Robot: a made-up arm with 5 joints. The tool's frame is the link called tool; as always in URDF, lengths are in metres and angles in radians. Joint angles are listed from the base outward. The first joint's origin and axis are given. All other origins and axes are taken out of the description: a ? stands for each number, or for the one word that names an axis. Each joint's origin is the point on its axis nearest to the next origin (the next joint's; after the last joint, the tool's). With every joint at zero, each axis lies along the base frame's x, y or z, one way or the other. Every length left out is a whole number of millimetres.
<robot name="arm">
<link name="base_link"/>
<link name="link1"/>
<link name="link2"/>
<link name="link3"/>
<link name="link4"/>
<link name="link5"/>
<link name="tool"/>
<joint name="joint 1" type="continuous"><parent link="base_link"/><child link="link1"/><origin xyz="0 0 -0.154" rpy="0 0 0"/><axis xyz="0 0 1"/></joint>
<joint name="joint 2" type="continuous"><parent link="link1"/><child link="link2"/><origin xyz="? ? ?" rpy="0 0 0"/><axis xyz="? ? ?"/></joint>
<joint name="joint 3" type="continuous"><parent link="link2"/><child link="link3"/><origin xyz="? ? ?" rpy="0 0 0"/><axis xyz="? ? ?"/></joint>
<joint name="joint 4" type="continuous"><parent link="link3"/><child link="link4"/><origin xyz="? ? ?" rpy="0 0 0"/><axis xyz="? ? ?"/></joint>
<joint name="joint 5" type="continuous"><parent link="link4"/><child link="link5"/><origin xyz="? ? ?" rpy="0 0 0"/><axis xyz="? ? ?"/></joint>
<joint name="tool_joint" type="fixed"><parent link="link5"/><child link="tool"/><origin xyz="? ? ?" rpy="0 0 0"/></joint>
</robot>
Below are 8 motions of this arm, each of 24 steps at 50 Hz.
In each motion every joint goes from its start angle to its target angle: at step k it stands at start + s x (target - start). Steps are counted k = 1, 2, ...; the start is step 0. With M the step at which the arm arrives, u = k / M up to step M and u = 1 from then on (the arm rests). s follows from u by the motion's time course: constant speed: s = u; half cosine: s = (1 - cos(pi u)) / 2; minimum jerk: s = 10 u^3 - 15 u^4 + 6 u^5.
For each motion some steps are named. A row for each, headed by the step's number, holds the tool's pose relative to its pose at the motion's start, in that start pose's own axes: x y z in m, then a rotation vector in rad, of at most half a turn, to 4 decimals.
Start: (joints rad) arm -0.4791 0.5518 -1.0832 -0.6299 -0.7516
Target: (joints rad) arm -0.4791 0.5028 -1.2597 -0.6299 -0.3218
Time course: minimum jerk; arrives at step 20
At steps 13, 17, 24:
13: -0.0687 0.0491 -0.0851 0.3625 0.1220 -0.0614
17: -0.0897 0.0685 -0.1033 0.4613 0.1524 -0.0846
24: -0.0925 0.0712 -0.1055 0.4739 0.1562 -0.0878

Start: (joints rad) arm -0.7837 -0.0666 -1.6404 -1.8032 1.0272
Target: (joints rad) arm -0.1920 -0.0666 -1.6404 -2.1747 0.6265
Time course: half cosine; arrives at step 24
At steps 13, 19, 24:
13: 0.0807 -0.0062 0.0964 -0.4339 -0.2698 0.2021
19: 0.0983 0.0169 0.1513 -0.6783 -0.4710 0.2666
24: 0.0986 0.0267 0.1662 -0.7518 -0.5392 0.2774

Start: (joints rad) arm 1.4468 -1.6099 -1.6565 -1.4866 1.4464
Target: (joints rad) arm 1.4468 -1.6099 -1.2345 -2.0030 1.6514
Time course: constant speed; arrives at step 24
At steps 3, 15, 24:
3: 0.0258 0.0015 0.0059 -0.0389 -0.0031 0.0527
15: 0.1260 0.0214 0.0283 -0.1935 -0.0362 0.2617
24: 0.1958 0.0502 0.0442 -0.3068 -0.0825 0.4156

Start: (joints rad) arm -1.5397 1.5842 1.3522 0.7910 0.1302
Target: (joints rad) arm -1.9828 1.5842 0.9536 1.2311 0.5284
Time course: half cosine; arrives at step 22
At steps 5, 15, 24:
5: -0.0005 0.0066 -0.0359 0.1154 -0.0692 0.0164
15: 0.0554 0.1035 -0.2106 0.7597 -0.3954 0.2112
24: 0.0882 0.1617 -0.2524 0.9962 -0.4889 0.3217

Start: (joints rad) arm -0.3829 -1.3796 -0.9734 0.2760 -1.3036
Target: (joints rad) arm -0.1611 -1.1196 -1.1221 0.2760 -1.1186
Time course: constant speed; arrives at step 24
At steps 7, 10, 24:
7: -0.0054 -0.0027 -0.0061 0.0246 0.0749 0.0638
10: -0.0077 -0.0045 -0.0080 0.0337 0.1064 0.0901
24: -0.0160 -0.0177 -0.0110 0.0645 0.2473 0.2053

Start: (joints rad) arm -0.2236 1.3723 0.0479 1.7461 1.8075
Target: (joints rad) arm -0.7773 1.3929 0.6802 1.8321 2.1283
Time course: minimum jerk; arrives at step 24
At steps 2, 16, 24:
2: 0.0004 0.0002 -0.0004 0.0048 -0.0010 -0.0025
16: 0.0895 0.0526 -0.0312 0.7347 -0.1300 -0.4105
24: 0.1214 0.0661 -0.0302 0.9175 -0.1555 -0.5339

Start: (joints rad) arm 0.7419 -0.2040 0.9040 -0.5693 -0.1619
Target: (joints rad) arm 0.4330 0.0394 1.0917 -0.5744 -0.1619
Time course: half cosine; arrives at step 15
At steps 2, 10, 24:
2: -0.0026 0.0018 -0.0059 0.0065 0.0097 0.0020
10: -0.0612 0.0418 -0.1041 0.1316 0.1520 0.0156
24: -0.0880 0.0616 -0.1376 0.1834 0.1943 0.0112

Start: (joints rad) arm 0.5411 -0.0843 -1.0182 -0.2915 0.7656
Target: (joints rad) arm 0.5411 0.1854 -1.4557 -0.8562 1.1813
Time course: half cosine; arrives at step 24
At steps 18, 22, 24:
18: -0.2012 0.0818 0.0820 -0.3418 -0.0726 -0.3751
22: -0.2270 0.1006 0.0896 -0.3962 -0.0857 -0.4298
24: -0.2303 0.1032 0.0905 -0.4034 -0.0875 -0.4370

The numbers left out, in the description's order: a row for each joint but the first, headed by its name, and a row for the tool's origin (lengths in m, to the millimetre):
joint 2: xyz -0.032 0.088 0, axis 0 1 0
joint 3: xyz 0.179 0 -0.117, axis 0 0 1
joint 4: xyz -0.013 -0.291 0, axis 1 0 0
joint 5: xyz 0 -0.057 0.079, axis 1 0 0
tool: xyz 0 -0.271 -0.074

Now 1 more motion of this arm.
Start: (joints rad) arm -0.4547 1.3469 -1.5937 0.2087 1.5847
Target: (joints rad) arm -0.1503 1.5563 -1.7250 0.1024 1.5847
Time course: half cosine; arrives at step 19
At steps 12, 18, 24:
12: 0.0534 0.0024 0.0588 -0.2055 -0.0178 0.2281
18: 0.0759 0.0077 0.0809 -0.2838 -0.0378 0.3296
24: 0.0764 0.0078 0.0814 -0.2856 -0.0383 0.3320

